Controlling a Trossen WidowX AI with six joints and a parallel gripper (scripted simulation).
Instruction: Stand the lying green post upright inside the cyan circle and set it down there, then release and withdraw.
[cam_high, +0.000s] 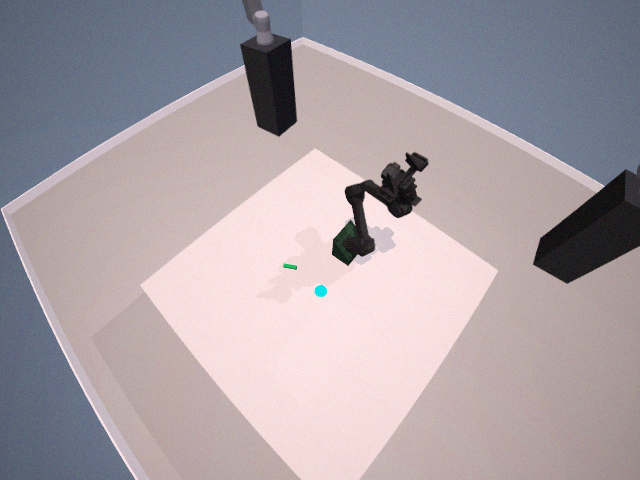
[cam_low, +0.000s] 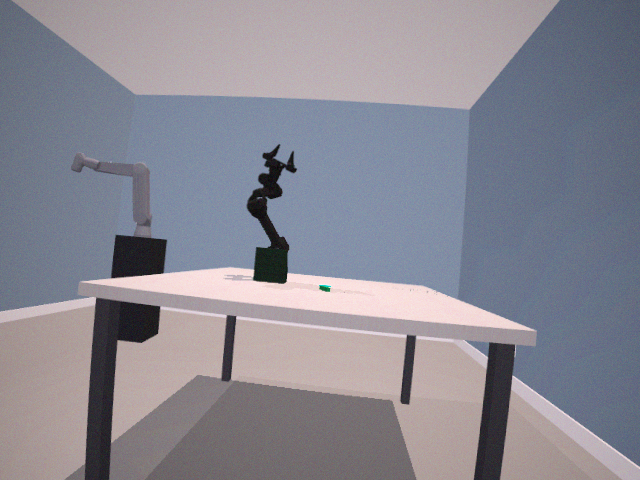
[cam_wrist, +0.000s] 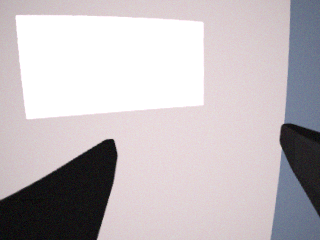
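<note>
Right now the green post is 670 mm below my gripper tip, 290 mm to the right of it and 240 mm ahead of it. The rest, counted from my gripper tip: cyan circle (680 mm below, 260 mm ahead, 100 mm to the right).
</note>
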